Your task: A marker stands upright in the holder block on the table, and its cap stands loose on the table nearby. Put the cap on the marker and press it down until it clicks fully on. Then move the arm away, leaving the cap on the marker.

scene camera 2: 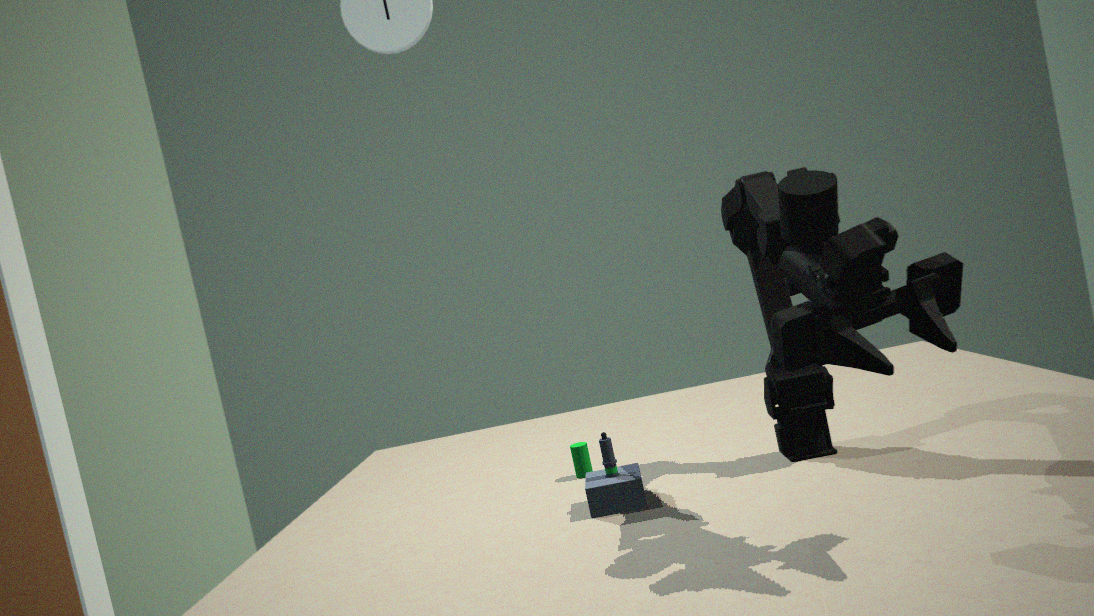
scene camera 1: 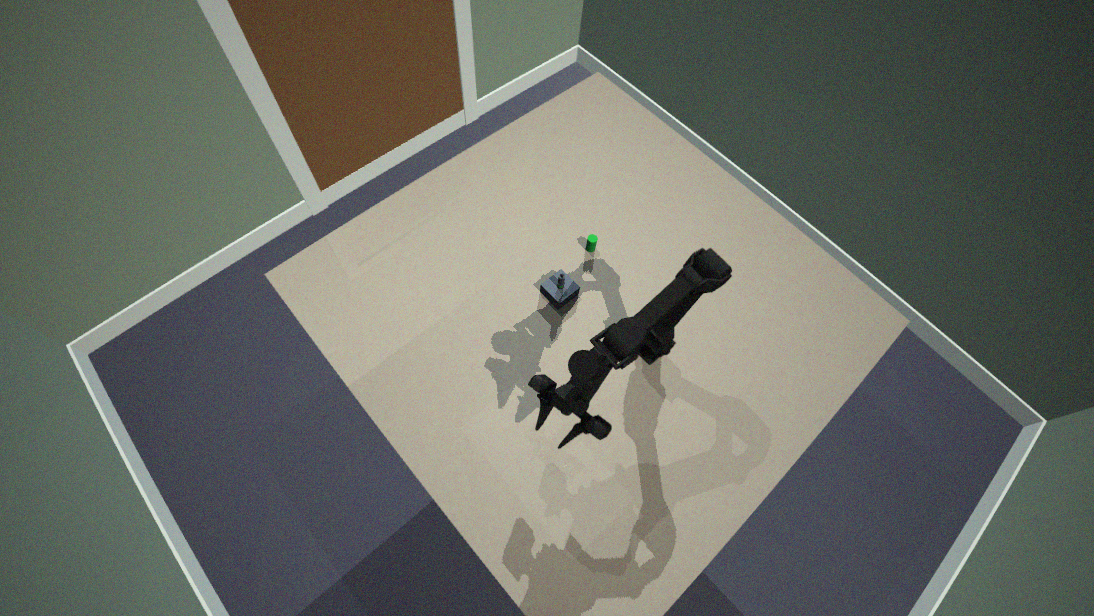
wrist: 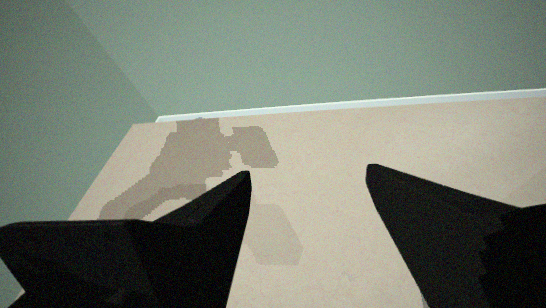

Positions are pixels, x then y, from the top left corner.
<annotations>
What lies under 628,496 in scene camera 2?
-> A holder block.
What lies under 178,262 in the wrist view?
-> My gripper.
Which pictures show my gripper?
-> Scene camera 2, scene camera 1 and the wrist view: all of them.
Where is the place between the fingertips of my gripper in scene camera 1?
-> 547,439
</annotations>
